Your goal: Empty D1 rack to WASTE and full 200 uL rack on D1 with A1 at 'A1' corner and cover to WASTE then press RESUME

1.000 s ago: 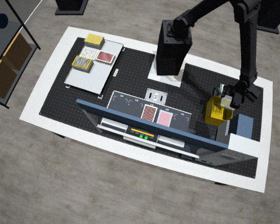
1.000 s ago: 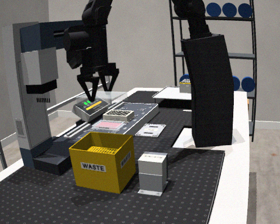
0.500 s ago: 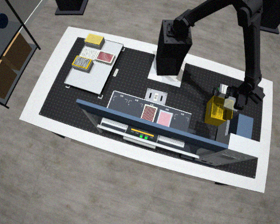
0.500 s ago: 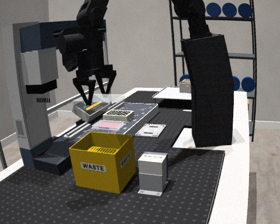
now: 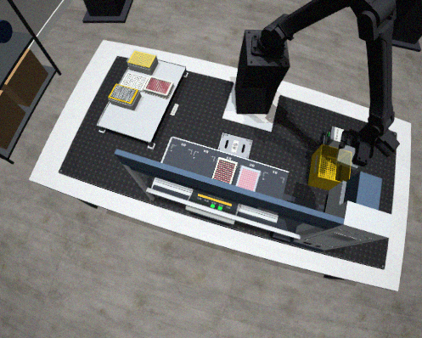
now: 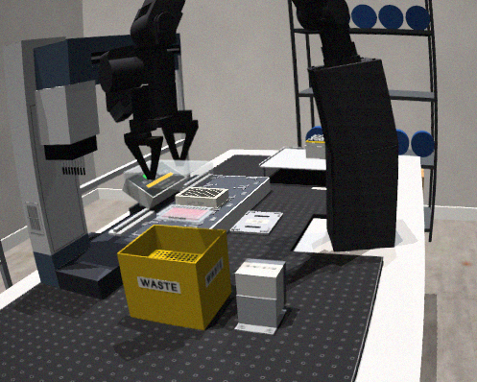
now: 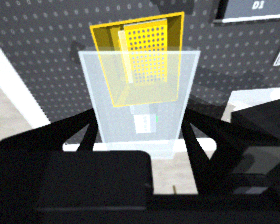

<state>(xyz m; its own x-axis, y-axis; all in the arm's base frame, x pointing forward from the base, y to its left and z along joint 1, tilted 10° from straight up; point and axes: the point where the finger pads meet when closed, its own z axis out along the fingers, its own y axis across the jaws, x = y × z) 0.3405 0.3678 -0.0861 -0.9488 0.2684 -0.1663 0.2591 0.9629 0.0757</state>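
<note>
Now: hand right at the clear rack cover. The rest, counted from my hand: handler head (240 mm ahead, 80 mm to the right, 110 mm above); grey resume box (160 mm behind, 10 mm to the left, 210 mm below); yellow waste bin (230 mm below).
</note>
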